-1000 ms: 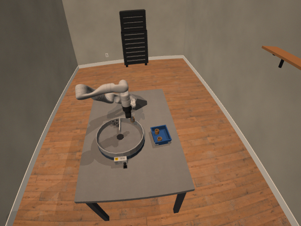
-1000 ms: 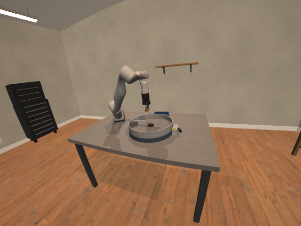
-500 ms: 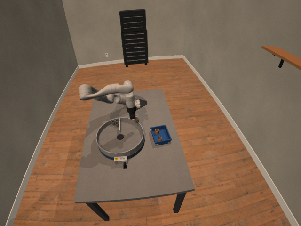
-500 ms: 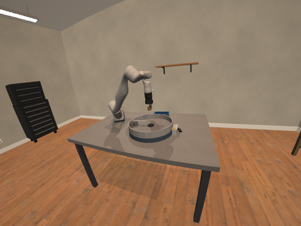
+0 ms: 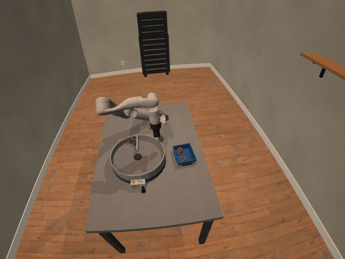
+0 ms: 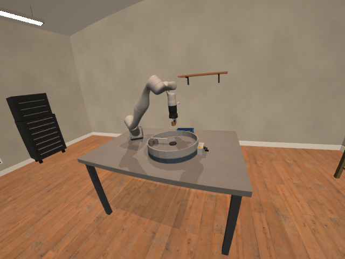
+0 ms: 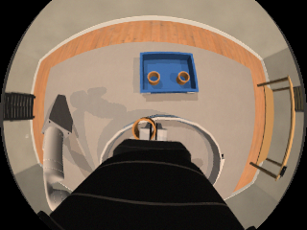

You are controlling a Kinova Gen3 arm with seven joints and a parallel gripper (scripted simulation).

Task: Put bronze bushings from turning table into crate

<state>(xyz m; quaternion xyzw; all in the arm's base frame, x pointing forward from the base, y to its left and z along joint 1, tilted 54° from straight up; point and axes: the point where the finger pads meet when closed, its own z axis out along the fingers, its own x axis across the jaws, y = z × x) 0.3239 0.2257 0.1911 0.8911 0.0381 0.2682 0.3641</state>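
The blue crate lies 6 cm ahead of my hand, 16 cm to the left of it and 16 cm below it. Also, from my hand: round turning table 1 cm ahead, 19 cm to the right, 14 cm below.
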